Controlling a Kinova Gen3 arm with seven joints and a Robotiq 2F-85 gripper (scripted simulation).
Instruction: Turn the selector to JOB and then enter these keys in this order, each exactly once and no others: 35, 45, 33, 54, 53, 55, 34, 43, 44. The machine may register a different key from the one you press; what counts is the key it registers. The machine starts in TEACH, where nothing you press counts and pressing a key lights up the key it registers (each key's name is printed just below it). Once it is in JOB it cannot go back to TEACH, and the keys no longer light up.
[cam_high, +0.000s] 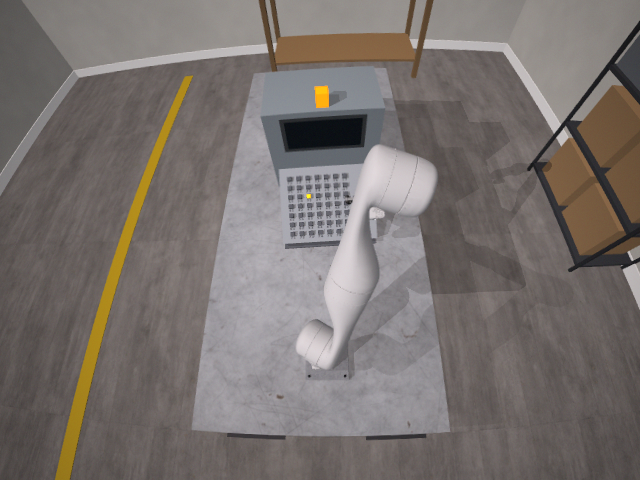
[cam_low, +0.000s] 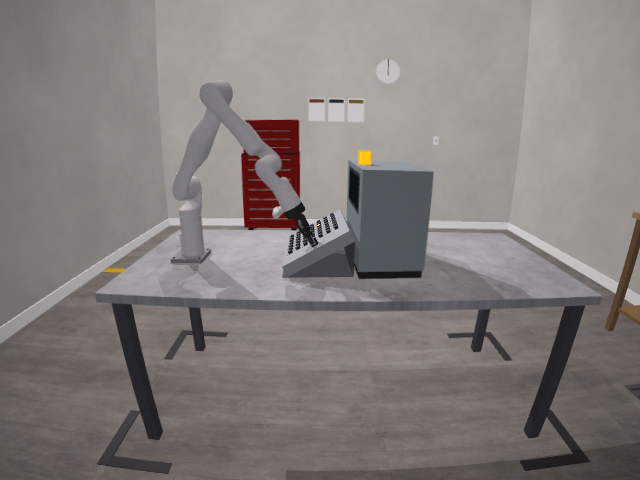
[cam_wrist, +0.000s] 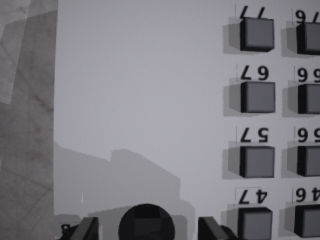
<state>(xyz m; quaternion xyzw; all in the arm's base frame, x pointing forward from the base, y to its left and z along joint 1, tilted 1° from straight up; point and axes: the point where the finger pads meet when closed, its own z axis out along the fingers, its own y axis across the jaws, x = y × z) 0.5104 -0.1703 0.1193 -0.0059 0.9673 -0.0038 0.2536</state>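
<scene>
Right now my hand is 1 cm short of the black selector knob and 1 cm above it. Round my hand: sloped keypad 11 cm to the left, 6 cm below, 3 cm ahead.
</scene>
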